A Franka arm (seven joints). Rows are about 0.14 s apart.
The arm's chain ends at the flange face. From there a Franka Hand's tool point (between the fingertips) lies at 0.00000 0.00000 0.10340 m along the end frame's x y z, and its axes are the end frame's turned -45 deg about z.
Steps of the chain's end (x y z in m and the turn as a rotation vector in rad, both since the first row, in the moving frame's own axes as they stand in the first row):
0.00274, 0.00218, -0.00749, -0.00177, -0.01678, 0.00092
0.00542, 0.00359, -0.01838, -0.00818, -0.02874, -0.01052
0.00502, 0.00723, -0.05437, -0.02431, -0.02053, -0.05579
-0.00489, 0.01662, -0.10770, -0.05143, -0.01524, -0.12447
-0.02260, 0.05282, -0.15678, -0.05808, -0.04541, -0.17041
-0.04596, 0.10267, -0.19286, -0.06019, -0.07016, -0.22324
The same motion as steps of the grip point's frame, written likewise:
-0.00096, 0.00238, -0.00750, 0.01061, -0.01312, 0.00092
-0.00141, 0.00488, -0.01843, 0.01454, -0.02611, -0.01052
-0.00483, 0.00903, -0.05442, -0.00267, -0.03171, -0.05579
-0.01991, 0.01124, -0.10785, -0.02559, -0.04714, -0.12447
-0.06077, 0.02293, -0.15706, -0.00896, -0.07318, -0.17041
-0.11462, 0.04044, -0.19330, 0.00705, -0.09217, -0.22324

